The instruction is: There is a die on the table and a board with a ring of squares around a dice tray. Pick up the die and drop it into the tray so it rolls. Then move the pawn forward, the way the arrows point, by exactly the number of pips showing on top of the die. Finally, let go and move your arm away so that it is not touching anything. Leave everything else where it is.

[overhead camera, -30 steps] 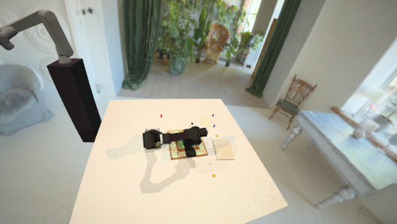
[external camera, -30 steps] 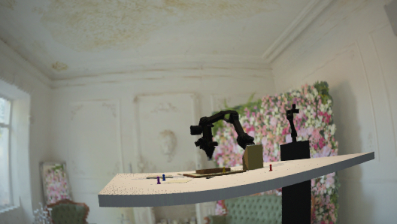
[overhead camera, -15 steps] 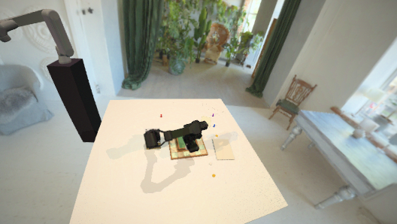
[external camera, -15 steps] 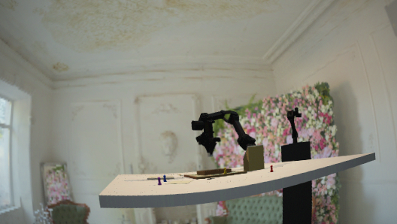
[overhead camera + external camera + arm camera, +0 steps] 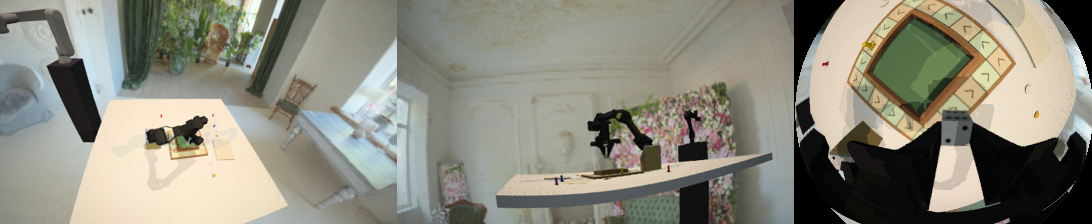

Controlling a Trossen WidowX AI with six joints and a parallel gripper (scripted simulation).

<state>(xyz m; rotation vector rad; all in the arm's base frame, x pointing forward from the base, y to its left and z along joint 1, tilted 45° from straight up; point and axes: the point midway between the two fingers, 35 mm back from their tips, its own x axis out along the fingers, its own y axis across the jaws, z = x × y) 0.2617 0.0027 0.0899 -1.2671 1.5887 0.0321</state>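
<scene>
Right now my gripper tip is 4 cm past the yellow pawn, 20 cm to the right of it and 9 cm above it. From my gripper tip the other things lie so: green dice tray 9 cm to the left, 11 cm below; then white die right at my gripper tip; then blue pawn 29 cm ahead, 29 cm to the left, 10 cm below.
</scene>
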